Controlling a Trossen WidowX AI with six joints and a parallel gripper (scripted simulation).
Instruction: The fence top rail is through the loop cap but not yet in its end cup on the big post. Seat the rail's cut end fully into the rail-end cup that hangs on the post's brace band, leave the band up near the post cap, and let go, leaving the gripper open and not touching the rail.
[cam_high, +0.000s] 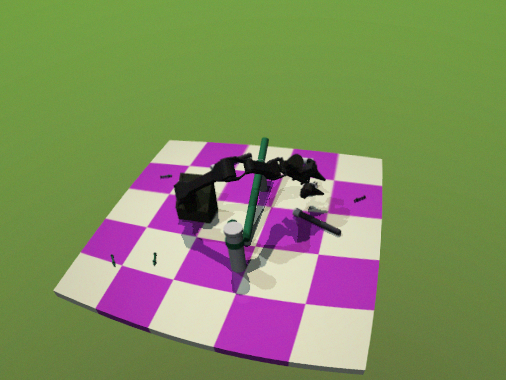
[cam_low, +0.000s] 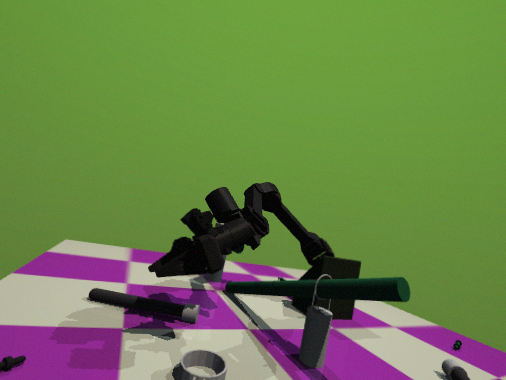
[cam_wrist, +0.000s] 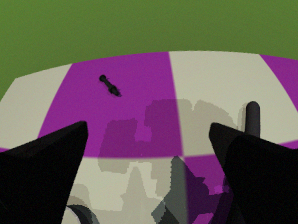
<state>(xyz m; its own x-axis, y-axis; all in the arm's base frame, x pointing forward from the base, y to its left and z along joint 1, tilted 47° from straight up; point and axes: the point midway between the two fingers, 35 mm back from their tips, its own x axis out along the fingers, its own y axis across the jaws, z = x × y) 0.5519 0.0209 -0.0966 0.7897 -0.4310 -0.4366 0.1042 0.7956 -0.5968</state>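
My gripper tip is 34 cm past the green rail-end cup, 32 cm to the left of it and 3 cm below it. The rest, counted from my gripper tip: grey loop-cap post (30 cm behind, 13 cm to the left, 1 cm below); short grey tube (37 cm to the left, 12 cm behind, 10 cm below).
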